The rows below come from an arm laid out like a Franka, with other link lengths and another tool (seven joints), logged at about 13 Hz.
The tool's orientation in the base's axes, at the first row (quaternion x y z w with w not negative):
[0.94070 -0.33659 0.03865 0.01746]
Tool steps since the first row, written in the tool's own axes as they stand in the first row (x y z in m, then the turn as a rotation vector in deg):
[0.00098 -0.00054 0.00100 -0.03 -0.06 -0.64]
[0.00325 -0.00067 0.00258 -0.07 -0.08 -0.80]
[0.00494 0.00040 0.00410 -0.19 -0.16 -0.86]
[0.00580 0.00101 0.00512 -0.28 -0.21 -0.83]
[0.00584 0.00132 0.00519 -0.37 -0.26 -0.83]
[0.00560 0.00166 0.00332 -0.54 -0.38 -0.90]
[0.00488 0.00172 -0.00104 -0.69 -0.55 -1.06]
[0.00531 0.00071 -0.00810 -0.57 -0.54 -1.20]
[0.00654 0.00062 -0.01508 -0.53 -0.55 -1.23]
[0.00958 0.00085 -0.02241 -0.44 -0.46 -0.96]
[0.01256 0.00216 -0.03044 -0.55 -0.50 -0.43]
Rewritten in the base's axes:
[0.00116 -0.00026 -0.00092 -0.02 0.10 0.63]
[0.00309 -0.00169 -0.00230 -0.05 0.15 0.79]
[0.00380 -0.00367 -0.00367 -0.10 0.29 0.84]
[0.00414 -0.00475 -0.00460 -0.13 0.39 0.80]
[0.00398 -0.00502 -0.00467 -0.17 0.48 0.79]
[0.00346 -0.00502 -0.00282 -0.23 0.69 0.85]
[0.00260 -0.00435 0.00146 -0.25 0.92 0.99]
[0.00315 -0.00343 0.00852 -0.17 0.85 1.14]
[0.00373 -0.00372 0.01558 -0.13 0.83 1.18]
[0.00548 -0.00539 0.02314 -0.11 0.69 0.92]
[0.00645 -0.00781 0.03141 -0.13 0.76 0.38]

